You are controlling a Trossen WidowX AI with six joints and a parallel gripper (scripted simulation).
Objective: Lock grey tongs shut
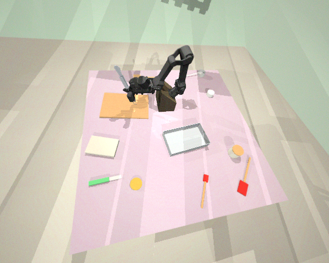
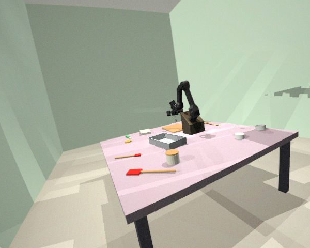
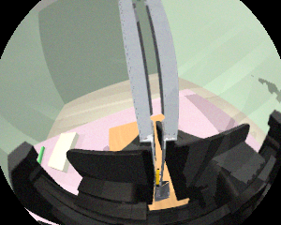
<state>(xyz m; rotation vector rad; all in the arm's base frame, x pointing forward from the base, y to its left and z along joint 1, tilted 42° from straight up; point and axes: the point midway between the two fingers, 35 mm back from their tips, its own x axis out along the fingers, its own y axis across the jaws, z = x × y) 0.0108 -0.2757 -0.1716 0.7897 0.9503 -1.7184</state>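
My gripper tip is now 17 cm above the wooden board. The rest, counted from my gripper tip: roasting tin (34 cm ahead, 43 cm to the left, 15 cm below); beige block (34 cm ahead, 15 cm to the right, 16 cm below); yellow disc (60 cm ahead, 6 cm to the left, 17 cm below).
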